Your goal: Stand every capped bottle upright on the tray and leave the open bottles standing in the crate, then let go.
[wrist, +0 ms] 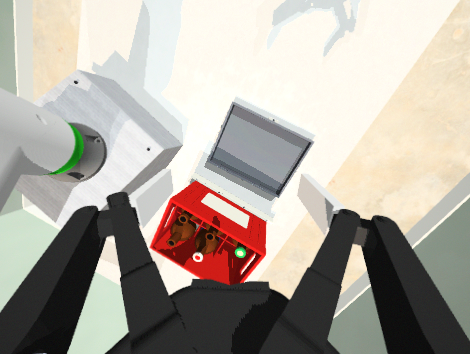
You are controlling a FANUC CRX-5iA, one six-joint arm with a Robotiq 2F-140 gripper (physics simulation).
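Places are measured from the arm's base along level axes (x ahead, y left, z up), in metres.
Pixels of known places: gripper, fingertip midpoint: (235, 182); arm's base, link origin: (74, 152).
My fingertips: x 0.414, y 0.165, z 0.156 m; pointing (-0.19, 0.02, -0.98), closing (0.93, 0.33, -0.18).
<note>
Ahead of a thing's pixels: the offset from my fingertips to its top centre. "pt": to the spot under its first point.
The red crate {dy -0.284, dx -0.020, dz -0.166 m} (256, 234) is at the lower middle of the wrist view, with brown bottles inside. At its left, open dark mouths show on one bottle {dy -0.227, dx -0.101, dz -0.178 m} (183, 219) and on another {pt dy -0.320, dx -0.109, dz -0.178 m} (172, 243); a third open mouth belongs to a bottle {dy -0.242, dx -0.017, dz -0.178 m} (210, 237) near the middle. A white cap with a red centre {dy -0.327, dx -0.027, dz -0.178 m} (198, 257) and a bright green cap {dy -0.249, dx +0.073, dz -0.178 m} (240, 252) also show in the crate. The bottle bodies are partly hidden and their exact tilt is unclear. The grey tray {pt dy +0.013, dx +0.019, dz -0.336 m} (264, 145) lies beyond the crate, its floor bare. My gripper (235, 182) is wide open and empty, high above the crate and tray.
A grey metal block (120, 145) with the robot's arm base, a grey cylinder with a green ring (76, 148), stands left of the tray and crate. A pale strip lies between crate and tray. Shadows of the arm and gripper fall across the pale surface at the top.
</note>
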